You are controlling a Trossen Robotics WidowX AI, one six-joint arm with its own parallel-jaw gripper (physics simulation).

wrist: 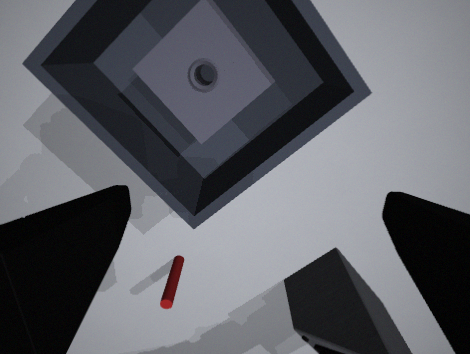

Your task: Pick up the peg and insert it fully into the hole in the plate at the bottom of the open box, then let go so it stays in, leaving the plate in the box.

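Frame: origin at the arm's base, x back, y left, z down, level; centimetres.
Where they show: gripper, fingertip midpoint: [257, 201].
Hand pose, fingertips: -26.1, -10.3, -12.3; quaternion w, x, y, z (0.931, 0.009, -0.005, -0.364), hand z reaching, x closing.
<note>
Each offset is from my fingertips to the top centre of the thing, as dx, dy, dz.
A thin red peg @(+8.4, +21.1, +16.5) [173, 282] stands upright on the pale surface in the lower left of the wrist view, its bright end face toward the camera and a shadow running from its base. The open dark box @(-4.8, +0.3, +14.7) [278, 157] fills the upper part, turned like a diamond. The square grey plate @(-4.8, +0.3, +18.4) [235, 97] lies inside it at the bottom, with a round hole [205, 74] that looks empty. My gripper [257, 201] is open and empty, its black fingers wide apart at the left and right. The peg shows between them, nearer the left finger and lower in the view than the fingertips.
A dark angular block [335, 305], whose lower part is cut off by the frame edge, shows at the bottom right near the right finger. The box's near corner points toward the peg. Grey shadows lie on the surface left of the box and along the bottom.
</note>
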